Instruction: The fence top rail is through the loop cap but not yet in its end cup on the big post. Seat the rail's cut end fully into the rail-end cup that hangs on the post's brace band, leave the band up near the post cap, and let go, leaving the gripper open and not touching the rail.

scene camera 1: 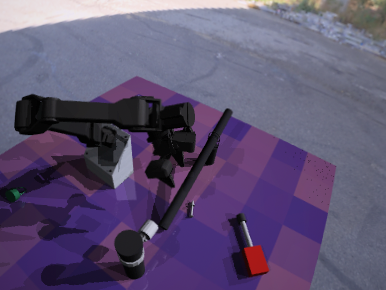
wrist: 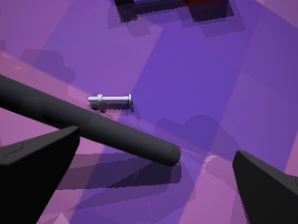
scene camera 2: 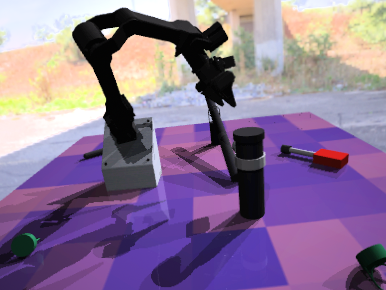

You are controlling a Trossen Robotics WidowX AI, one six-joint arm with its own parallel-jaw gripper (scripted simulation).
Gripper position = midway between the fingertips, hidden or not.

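Note:
There's nothing held in my gripper [scene camera 1: 178, 176], and it's open. You'd also find the gripper [scene camera 2: 228, 106] in another view, and the wrist view shows the gripper [wrist: 158, 146] too. As for the things, I can see a black top rail [scene camera 1: 166, 221], and scene camera 2 has the rail [scene camera 2: 226, 147] as well, along with a red-handled tool [scene camera 2: 324, 157].

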